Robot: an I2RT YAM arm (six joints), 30 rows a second.
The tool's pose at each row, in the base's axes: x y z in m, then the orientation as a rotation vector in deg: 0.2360 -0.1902 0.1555 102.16 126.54 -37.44; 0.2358 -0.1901 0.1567 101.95 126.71 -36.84; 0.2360 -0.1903 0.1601 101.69 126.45 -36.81; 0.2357 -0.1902 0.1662 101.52 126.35 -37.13; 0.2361 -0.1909 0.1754 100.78 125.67 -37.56; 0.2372 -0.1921 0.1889 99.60 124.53 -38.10; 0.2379 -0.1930 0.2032 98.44 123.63 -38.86; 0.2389 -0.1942 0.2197 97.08 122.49 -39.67; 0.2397 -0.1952 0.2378 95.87 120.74 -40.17; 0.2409 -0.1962 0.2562 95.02 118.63 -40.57; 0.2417 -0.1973 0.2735 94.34 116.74 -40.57; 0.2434 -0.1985 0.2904 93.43 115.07 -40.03; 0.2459 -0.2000 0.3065 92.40 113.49 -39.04; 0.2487 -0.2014 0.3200 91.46 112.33 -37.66
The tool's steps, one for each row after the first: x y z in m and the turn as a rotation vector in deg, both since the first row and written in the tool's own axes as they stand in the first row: -0.0004 -0.0004 -0.0011 -0.43 0.14 -0.10; -0.0021 -0.0009 -0.0040 -0.63 -0.16 -0.05; -0.0047 -0.0024 -0.0093 -0.52 -0.41 -0.10; -0.0094 -0.0039 -0.0171 -0.75 -1.36 -0.06; -0.0167 -0.0057 -0.0284 -1.20 -2.88 0.07; -0.0240 -0.0080 -0.0406 -1.43 -4.30 0.02; -0.0326 -0.0105 -0.0545 -1.77 -6.00 0.03; -0.0417 -0.0134 -0.0700 -2.39 -7.91 0.48; -0.0510 -0.0161 -0.0857 -3.02 -9.81 1.31; -0.0598 -0.0189 -0.1004 -3.78 -11.38 2.14; -0.0687 -0.0207 -0.1148 -4.94 -12.80 2.82; -0.0777 -0.0217 -0.1284 -6.44 -14.12 3.46; -0.0856 -0.0219 -0.1398 -8.08 -15.02 3.95
